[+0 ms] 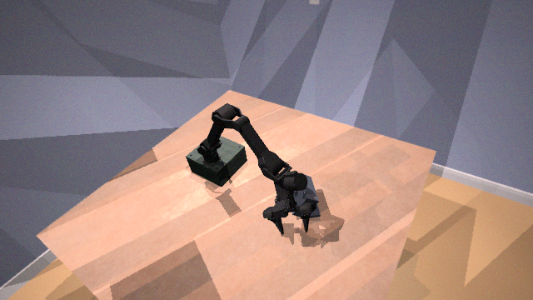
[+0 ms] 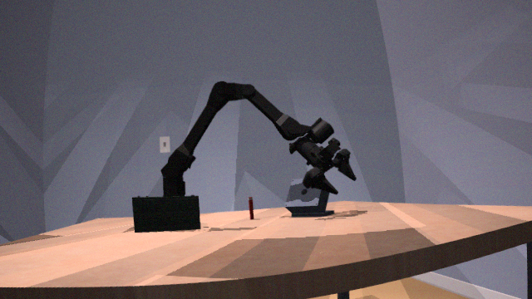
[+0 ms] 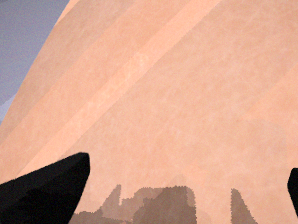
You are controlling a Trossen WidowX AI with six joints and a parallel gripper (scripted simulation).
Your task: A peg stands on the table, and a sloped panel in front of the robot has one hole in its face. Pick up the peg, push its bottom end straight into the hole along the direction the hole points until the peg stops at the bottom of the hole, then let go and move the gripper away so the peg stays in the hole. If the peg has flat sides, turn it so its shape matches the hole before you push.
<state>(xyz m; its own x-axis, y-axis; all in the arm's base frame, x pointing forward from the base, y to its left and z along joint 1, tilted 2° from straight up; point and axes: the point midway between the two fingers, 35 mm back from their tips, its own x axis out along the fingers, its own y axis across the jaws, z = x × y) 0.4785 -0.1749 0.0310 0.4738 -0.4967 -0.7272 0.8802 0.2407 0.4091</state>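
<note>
Now: the dark sloped panel 18 cm to the left of my gripper tip, 5 cm behind it and 2 cm below it. The rest, counted from my gripper tip: round red peg: 30 cm to the left, 22 cm behind, 4 cm below.
</note>
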